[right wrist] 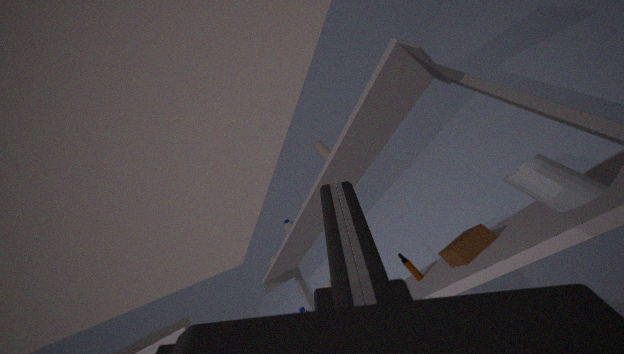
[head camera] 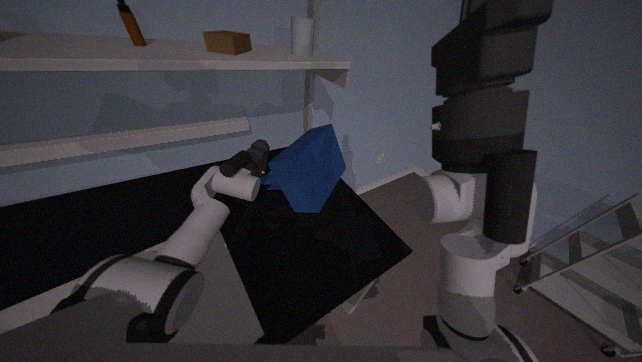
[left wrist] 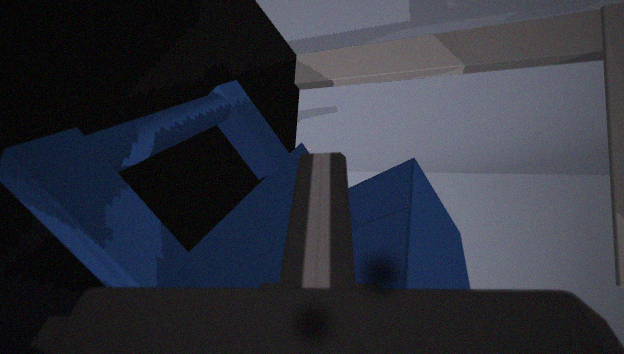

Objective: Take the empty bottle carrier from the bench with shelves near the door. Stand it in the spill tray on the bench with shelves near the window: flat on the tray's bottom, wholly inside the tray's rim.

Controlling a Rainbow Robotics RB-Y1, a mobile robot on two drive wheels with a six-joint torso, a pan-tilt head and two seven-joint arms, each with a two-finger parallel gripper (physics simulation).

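Places are measured from the robot's base along level axes (x ahead, y left, z up), in millimetres.
Pixels of known places: left gripper, fingertip midpoint: (head camera: 266,150) (left wrist: 323,170); right gripper, fingertip midpoint: (right wrist: 336,193).
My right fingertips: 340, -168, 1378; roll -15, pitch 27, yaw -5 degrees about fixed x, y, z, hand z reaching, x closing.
For each thing: its top centre in the pictures, then the offset to it from my right fingertips, as dx, dy, dz. "pt": a spot on its surface instead. Level surfaces: height alone.
- black surface, surface height: dz -616
- orange bottle, surface spot: (head camera: 131,25) pt +260, +586, -120
- brown box, surface spot: (head camera: 227,42) pt +287, +388, -133
- pale cylinder, surface spot: (head camera: 301,37) pt +395, +211, -112
The blue bottle carrier (head camera: 310,170) (left wrist: 225,230) is tilted above a black surface (head camera: 320,265); I cannot tell whether that surface is the spill tray or a bench top. My left gripper (head camera: 259,156) (left wrist: 323,170) is shut with nothing between its fingers. It is close to the carrier, in front of it in the left wrist view, where the carrier's square opening shows left of the fingers. Whether they touch is unclear. My right gripper (right wrist: 336,193) is shut and empty, pointing up toward the shelves, away from the carrier. It is out of view in the head view.
A shelf (head camera: 170,64) above the bench holds an orange bottle (head camera: 131,25), a brown box (head camera: 227,42) and a pale cylinder (head camera: 301,37). A shelf post (head camera: 309,100) stands behind the carrier. My raised right arm (head camera: 480,125) is at the right, near a metal-framed cart (head camera: 580,269).
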